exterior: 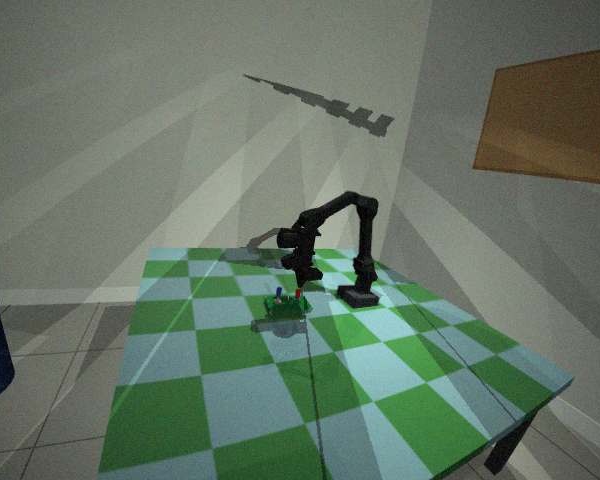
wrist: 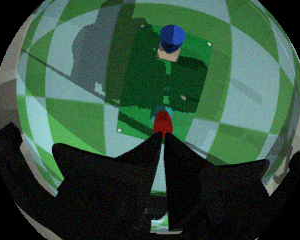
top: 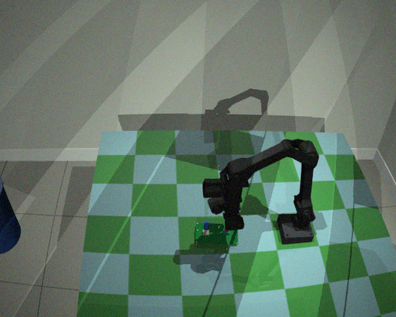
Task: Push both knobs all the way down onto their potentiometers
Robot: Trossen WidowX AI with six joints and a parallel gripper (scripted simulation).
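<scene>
Right now the red knob is 30 mm below my gripper tip. Also, from my gripper tip: blue knob 80 mm ahead, 10 mm below.
</scene>
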